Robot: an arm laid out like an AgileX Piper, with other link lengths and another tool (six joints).
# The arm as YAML. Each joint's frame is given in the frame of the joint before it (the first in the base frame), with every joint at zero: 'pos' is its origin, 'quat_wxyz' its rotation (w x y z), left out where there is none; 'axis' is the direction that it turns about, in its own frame. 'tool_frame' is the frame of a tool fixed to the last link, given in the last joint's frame.
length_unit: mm
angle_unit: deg
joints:
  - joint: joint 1
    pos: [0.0, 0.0, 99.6]
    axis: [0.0, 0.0, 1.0]
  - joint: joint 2
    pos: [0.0, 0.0, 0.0]
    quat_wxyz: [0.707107, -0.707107, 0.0, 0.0]
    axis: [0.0, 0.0, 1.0]
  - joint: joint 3
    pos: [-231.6, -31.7, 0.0]
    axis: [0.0, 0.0, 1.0]
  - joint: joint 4
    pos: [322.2, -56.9, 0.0]
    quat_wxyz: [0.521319, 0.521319, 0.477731, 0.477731]
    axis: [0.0, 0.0, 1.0]
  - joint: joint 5
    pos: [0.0, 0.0, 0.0]
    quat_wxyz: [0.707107, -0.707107, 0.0, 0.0]
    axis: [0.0, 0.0, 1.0]
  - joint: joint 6
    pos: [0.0, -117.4, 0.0]
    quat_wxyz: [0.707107, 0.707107, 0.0, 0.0]
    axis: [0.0, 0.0, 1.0]
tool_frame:
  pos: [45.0, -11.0, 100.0]
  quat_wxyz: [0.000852, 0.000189, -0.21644, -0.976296]
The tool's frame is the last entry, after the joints.
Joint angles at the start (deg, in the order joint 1, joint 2, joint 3, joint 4, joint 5, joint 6):
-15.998, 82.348, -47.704, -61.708, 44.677, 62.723
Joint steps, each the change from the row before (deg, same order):
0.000, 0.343, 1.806, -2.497, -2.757, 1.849
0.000, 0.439, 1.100, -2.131, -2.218, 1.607
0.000, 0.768, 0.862, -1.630, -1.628, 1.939
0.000, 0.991, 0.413, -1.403, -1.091, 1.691
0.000, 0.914, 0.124, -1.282, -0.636, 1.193
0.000, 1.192, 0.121, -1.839, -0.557, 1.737
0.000, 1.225, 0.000, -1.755, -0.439, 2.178
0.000, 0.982, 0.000, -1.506, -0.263, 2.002
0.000, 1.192, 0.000, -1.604, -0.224, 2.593
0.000, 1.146, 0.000, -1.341, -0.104, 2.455
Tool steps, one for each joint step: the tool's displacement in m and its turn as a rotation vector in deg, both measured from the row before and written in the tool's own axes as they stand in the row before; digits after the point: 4 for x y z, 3 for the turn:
-0.0059, -0.0037, 0.0087, 1.454, 0.431, -1.615
-0.0031, -0.0036, 0.0070, 1.293, 0.479, -1.238
-0.0055, -0.0035, 0.0070, 0.974, 0.111, -0.353
-0.0045, -0.0024, 0.0062, 0.607, -0.059, -0.213
-0.0027, -0.0011, 0.0047, 0.271, -0.106, -0.412
-0.0033, -0.0006, 0.0056, 0.111, -0.099, -0.487
-0.0030, -0.0009, 0.0055, 0.067, 0.108, 0.024
-0.0025, -0.0006, 0.0043, -0.014, 0.179, 0.164
-0.0038, -0.0009, 0.0051, -0.046, 0.223, 0.574
-0.0043, -0.0007, 0.0047, -0.107, 0.144, 0.721

